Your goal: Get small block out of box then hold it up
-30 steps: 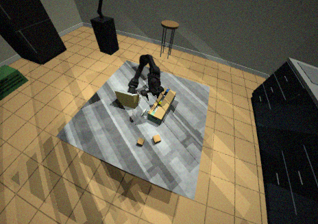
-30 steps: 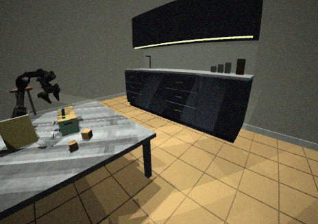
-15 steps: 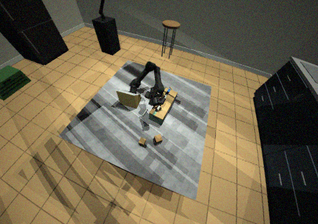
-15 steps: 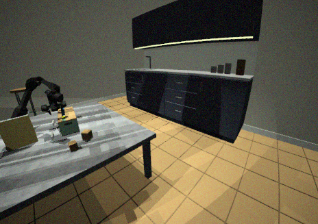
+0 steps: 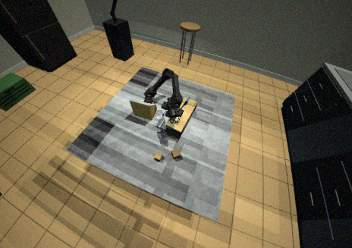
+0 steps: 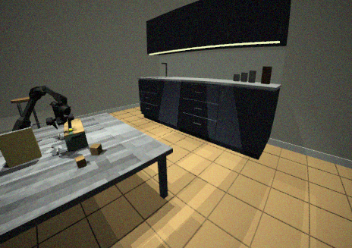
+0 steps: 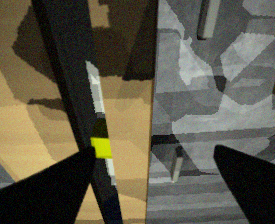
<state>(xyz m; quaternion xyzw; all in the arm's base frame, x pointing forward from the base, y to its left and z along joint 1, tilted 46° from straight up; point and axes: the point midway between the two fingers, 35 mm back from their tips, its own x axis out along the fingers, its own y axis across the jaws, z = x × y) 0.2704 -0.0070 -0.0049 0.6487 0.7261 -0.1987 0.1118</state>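
Right now my gripper tip is 8 cm above the box, 5 cm to the right of it and 4 cm short of it.
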